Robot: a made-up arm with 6 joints.
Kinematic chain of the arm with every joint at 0, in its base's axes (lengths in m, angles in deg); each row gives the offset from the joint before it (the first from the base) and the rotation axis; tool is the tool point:
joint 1: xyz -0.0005 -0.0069 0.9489 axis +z
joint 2: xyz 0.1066 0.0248 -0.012 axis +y
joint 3: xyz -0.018 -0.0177 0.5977 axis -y
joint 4: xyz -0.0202 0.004 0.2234 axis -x
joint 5: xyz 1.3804 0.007 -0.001 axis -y
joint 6: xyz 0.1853 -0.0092 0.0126 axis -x
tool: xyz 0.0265 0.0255 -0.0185
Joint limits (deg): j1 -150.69..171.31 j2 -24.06..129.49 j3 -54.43..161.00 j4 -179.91..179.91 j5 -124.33..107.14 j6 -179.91..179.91
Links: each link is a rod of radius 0.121 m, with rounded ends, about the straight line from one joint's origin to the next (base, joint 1, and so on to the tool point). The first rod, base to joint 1, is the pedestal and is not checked.
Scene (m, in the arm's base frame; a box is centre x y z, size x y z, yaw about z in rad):
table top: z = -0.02
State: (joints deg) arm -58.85 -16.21 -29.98 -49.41 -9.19 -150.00
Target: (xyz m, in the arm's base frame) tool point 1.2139 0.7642 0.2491
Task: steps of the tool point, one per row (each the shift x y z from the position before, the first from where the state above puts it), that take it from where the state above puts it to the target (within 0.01 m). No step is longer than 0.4 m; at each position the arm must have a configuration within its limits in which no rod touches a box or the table.
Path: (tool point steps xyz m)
1: 0.3001 0.1784 -0.1521
2: 0.2441 0.2579 -0.1567
3: 0.1660 0.3172 -0.1589
4: 0.0733 0.3501 -0.1596
5: -0.0249 0.3540 -0.1585
6: -0.1192 0.3279 -0.1552
7: -0.2004 0.2748 -0.1503

